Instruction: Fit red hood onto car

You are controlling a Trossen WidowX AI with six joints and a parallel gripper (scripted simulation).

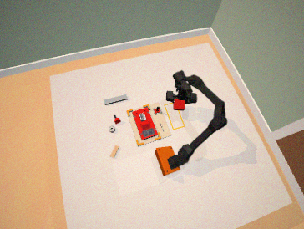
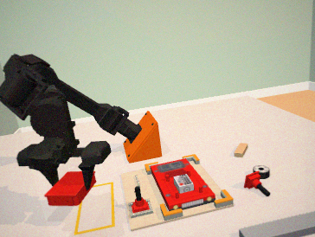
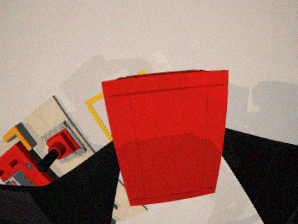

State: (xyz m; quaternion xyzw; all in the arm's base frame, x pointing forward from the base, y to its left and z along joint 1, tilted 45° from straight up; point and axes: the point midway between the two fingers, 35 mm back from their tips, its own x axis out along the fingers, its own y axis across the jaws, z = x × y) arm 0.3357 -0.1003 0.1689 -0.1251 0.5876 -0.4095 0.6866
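My gripper tip is 250 mm to the right of the grey engine block, 60 mm above it and 10 mm short of it. Round my gripper tip: grey bar: 380 mm to the left, 200 mm ahead, 70 mm below; wooden block: 480 mm to the left, 140 mm behind, 70 mm below; red hood: 10 mm above.
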